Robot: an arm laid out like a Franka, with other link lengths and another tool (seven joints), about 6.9 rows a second.
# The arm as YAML. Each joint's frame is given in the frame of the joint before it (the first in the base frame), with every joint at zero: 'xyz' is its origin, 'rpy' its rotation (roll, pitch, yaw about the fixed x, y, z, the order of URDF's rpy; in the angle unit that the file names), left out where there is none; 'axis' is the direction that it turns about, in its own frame. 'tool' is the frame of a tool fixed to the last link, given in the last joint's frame.
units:
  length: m
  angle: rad
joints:
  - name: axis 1
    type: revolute
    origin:
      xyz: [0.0, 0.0, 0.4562]
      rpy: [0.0, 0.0, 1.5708]
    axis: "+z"
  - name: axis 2
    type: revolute
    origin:
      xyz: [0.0, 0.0, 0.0]
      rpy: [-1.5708, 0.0, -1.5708]
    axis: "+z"
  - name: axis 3
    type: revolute
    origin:
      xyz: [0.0, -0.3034, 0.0]
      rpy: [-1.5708, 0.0, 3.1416]
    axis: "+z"
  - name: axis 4
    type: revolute
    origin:
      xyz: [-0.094, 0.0, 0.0]
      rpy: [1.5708, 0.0, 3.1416]
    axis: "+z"
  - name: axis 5
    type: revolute
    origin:
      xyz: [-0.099, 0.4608, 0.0]
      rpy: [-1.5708, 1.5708, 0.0]
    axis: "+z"
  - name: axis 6
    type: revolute
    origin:
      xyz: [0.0, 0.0, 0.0]
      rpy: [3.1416, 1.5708, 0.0]
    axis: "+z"
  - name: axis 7
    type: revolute
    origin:
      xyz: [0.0, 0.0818, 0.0]
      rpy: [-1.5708, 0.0, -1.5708]
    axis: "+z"
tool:
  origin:
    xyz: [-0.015, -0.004, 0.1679]
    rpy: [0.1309, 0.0, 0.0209]
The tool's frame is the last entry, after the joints.
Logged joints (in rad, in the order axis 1, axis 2, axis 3, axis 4, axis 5, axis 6, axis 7), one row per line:
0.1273 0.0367 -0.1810 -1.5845 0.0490 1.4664 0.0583
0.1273 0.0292 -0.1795 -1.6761 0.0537 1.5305 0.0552
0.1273 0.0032 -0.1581 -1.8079 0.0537 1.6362 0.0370
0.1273 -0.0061 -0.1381 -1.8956 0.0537 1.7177 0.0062
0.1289 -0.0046 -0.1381 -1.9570 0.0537 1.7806 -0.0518
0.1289 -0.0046 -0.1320 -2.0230 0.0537 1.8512 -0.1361
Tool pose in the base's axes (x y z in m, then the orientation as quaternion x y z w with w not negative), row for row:
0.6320 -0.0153 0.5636 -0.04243 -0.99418 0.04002 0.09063
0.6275 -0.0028 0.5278 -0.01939 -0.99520 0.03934 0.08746
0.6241 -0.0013 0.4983 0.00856 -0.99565 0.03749 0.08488
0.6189 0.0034 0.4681 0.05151 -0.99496 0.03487 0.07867
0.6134 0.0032 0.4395 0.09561 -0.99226 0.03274 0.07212
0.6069 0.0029 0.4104 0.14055 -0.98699 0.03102 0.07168
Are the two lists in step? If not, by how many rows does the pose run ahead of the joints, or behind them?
The pose runs 2 rows ahead of the joints: the pose in row i belongs to the joints in row i + 2.
